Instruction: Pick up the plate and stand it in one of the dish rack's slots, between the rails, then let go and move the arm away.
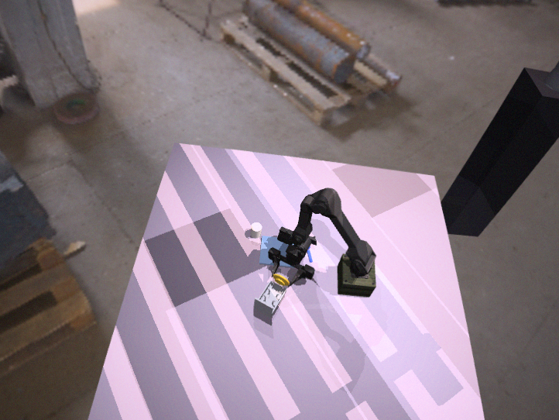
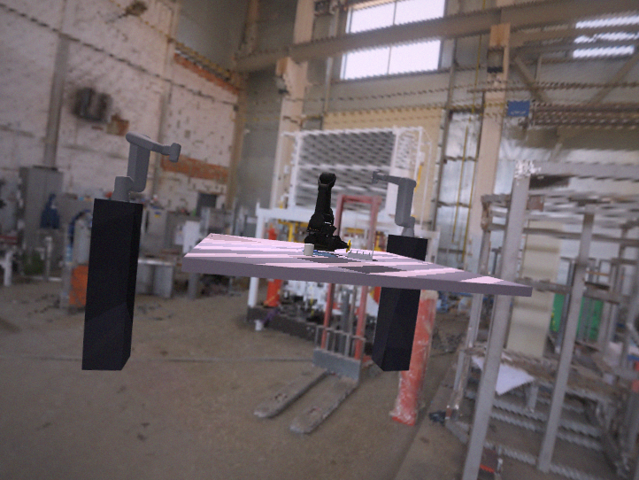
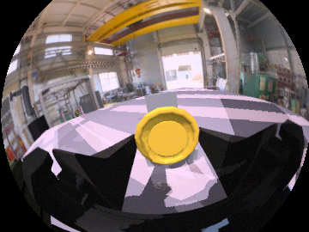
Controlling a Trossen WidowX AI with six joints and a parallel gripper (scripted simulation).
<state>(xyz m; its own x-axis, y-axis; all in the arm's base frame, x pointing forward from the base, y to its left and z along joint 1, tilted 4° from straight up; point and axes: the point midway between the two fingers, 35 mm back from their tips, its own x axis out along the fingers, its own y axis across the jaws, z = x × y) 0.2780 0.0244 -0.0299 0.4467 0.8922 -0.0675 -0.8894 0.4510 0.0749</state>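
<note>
Now: gripper tip 30 mm short of the grey dish rack, 50 mm to the right of it and 30 mm above it. Also, from my gripper tip: yellow plate right at my gripper tip; then white cup 100 mm ahead, 240 mm to the right, 30 mm below; then blue spoon 120 mm behind, 170 mm to the right, 50 mm below.
</note>
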